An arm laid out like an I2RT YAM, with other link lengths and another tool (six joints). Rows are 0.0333 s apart.
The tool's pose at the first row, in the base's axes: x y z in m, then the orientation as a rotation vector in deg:
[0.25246, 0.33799, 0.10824, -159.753, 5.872, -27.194]
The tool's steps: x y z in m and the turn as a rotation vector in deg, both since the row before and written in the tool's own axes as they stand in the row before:
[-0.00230, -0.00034, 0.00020, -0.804, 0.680, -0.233]
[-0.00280, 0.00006, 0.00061, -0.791, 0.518, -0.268]
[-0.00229, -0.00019, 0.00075, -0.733, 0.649, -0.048]
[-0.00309, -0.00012, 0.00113, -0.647, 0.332, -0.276]
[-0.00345, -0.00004, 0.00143, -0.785, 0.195, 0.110]
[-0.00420, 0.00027, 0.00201, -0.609, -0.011, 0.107]
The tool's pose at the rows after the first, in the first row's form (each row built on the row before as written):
[0.25037, 0.33865, 0.10745, -160.435, 5.913, -28.268]
[0.24795, 0.33910, 0.10598, -161.141, 5.867, -29.127]
[0.24608, 0.33975, 0.10460, -161.714, 6.140, -30.121]
[0.24361, 0.34052, 0.10256, -162.319, 6.005, -30.713]
[0.24093, 0.34130, 0.10008, -163.012, 6.431, -31.043]
[0.23777, 0.34199, 0.09672, -163.583, 6.766, -31.063]

